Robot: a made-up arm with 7 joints. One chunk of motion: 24 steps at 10 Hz.
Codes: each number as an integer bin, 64 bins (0 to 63) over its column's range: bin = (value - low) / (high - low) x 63, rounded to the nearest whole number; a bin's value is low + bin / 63 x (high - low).
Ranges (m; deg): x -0.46..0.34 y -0.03..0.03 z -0.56..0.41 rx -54..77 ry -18..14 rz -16..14
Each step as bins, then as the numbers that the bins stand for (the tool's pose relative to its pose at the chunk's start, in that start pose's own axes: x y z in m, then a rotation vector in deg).
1 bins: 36 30 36 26 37 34
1 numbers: -0.0029 -0.0014 -0.0057 0.06 0.79 0.19
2 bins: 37 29 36 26 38 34
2 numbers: 0.0098 -0.0024 -0.0057 0.06 1.30 0.19
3 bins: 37 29 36 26 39 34
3 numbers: 0.0098 -0.0024 -0.0057 0.06 1.81 0.19
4 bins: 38 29 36 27 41 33
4 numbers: 0.0225 -0.0024 -0.0057 2.14 2.83 -0.29
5 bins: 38 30 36 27 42 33
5 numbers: 0.0225 -0.0014 -0.0057 2.14 3.33 -0.29
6 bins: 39 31 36 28 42 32
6 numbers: 0.0352 -0.0005 -0.0057 4.22 3.33 -0.76
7 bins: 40 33 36 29 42 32
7 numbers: 0.0479 0.0014 -0.0057 6.30 3.33 -0.76
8 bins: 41 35 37 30 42 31
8 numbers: 0.0606 0.0033 0.0097 8.38 3.33 -1.24
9 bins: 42 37 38 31 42 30
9 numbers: 0.0733 0.0052 0.0251 10.46 3.33 -1.71
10 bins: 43 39 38 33 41 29
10 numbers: 0.0860 0.0071 0.0251 14.62 2.83 -2.19
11 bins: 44 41 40 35 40 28
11 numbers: 0.0987 0.0090 0.0559 18.78 2.32 -2.67
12 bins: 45 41 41 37 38 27
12 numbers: 0.1114 0.0090 0.0713 22.94 1.30 -3.14
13 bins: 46 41 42 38 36 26
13 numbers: 0.1241 0.0090 0.0867 25.02 0.29 -3.62
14 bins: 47 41 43 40 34 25
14 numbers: 0.1368 0.0090 0.1021 29.17 -0.73 -4.10
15 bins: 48 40 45 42 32 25
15 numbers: 0.1495 0.0081 0.1329 33.33 -1.75 -4.10
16 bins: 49 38 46 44 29 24
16 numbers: 0.1622 0.0062 0.1483 37.49 -3.27 -4.57
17 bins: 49 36 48 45 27 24
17 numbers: 0.1622 0.0043 0.1790 39.57 -4.29 -4.57
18 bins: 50 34 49 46 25 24
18 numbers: 0.1749 0.0024 0.1944 41.65 -5.30 -4.57
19 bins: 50 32 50 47 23 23
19 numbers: 0.1749 0.0005 0.2098 43.73 -6.32 -5.05
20 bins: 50 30 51 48 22 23
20 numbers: 0.1749 -0.0014 0.2252 45.81 -6.83 -5.05
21 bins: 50 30 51 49 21 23
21 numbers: 0.1749 -0.0014 0.2252 47.89 -7.33 -5.05
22 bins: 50 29 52 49 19 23
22 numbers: 0.1749 -0.0024 0.2406 47.89 -8.35 -5.05
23 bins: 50 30 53 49 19 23
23 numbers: 0.1749 -0.0014 0.2560 47.89 -8.35 -5.05
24 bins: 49 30 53 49 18 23
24 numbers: 0.1622 -0.0014 0.2560 47.89 -8.86 -5.05
